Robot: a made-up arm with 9 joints. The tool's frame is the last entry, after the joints.
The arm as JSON. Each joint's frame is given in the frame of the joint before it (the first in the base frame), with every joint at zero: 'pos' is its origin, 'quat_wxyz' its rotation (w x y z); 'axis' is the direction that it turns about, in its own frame. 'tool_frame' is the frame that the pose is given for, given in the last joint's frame.
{
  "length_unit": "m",
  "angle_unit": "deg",
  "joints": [
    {
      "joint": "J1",
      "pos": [
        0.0,
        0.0,
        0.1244
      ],
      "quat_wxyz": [
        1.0,
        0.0,
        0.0,
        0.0
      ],
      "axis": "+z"
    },
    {
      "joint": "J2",
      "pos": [
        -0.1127,
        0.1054,
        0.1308
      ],
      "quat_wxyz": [
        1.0,
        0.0,
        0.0,
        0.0
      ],
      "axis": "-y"
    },
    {
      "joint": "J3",
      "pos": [
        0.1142,
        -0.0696,
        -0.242
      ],
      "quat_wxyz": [
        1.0,
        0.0,
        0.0,
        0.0
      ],
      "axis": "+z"
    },
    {
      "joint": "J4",
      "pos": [
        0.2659,
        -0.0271,
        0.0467
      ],
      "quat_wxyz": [
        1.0,
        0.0,
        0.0,
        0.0
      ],
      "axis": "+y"
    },
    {
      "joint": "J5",
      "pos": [
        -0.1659,
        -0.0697,
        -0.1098
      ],
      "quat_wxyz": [
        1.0,
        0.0,
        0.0,
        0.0
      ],
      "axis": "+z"
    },
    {
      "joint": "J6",
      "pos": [
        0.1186,
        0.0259,
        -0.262
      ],
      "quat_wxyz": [
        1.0,
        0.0,
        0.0,
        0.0
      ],
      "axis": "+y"
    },
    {
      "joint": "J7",
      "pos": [
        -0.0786,
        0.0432,
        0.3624
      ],
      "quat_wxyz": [
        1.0,
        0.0,
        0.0,
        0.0
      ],
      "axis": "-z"
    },
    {
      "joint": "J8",
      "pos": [
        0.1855,
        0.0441,
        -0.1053
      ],
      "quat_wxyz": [
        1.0,
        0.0,
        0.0,
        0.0
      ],
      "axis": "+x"
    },
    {
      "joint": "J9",
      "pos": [
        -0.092,
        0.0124,
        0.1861
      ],
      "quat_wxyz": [
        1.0,
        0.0,
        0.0,
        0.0
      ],
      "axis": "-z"
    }
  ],
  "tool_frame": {
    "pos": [
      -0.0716,
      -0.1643,
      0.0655
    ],
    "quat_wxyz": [
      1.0,
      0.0,
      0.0,
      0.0
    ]
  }
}
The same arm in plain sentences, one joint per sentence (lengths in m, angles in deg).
The arm has nine revolute joints in a row. What follows holds with every joint at zero, and every direction is one of the base frame's. The first joint sits 0.1244 m along +z from the base frame's origin and turns about +z. The second joint sits 0.1127 m along -x and 0.1054 m along +y and 0.1308 m along +z from the first joint and turns about -y. The third joint sits 0.1142 m along +x and 0.0696 m along -y and 0.2420 m along -z from the second joint and turns about +z. The fourth joint sits 0.2659 m along +x and 0.0271 m along -y and 0.0467 m along +z from the third joint and turns about +y. The fifth joint sits 0.1659 m along -x and 0.0697 m along -y and 0.1098 m along -z from the fourth joint and turns about +z. The sixth joint sits 0.1186 m along +x and 0.0259 m along +y and 0.2620 m along -z from the fifth joint and turns about +y. The seventh joint sits 0.0786 m along -x and 0.0432 m along +y and 0.3624 m along +z from the sixth joint and turns about -z. The eighth joint sits 0.1855 m along +x and 0.0441 m along +y and 0.1053 m along -z from the seventh joint and turns about +x. The ninth joint sits 0.0920 m along -x and 0.0124 m along +y and 0.1861 m along +z from the eighth joint and turns about -z. The tool frame, which is the frame that the pose is given for, sits 0.0716 m along -x and 0.1643 m along -y and 0.0655 m along +z from the ninth joint; its axes are parallel to the base frame's.
